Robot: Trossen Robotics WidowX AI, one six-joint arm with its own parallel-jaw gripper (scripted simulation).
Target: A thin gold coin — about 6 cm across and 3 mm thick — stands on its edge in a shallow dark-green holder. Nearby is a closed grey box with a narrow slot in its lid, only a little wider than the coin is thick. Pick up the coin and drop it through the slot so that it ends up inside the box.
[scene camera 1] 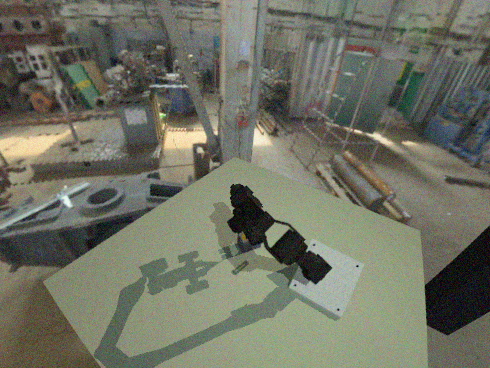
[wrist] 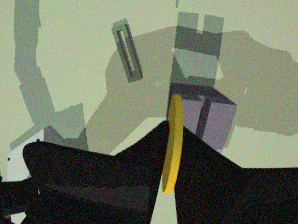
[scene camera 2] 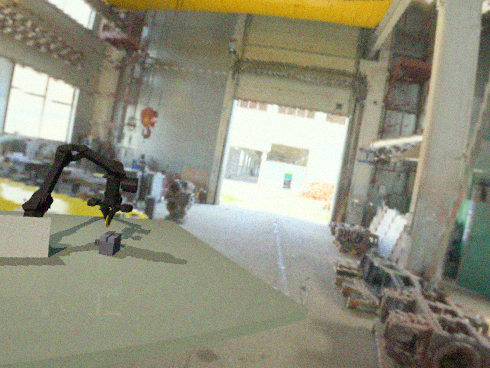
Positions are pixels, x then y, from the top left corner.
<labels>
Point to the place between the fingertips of my gripper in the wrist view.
169,127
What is my gripper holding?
A gold coin.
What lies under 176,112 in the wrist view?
A gold coin.
</labels>
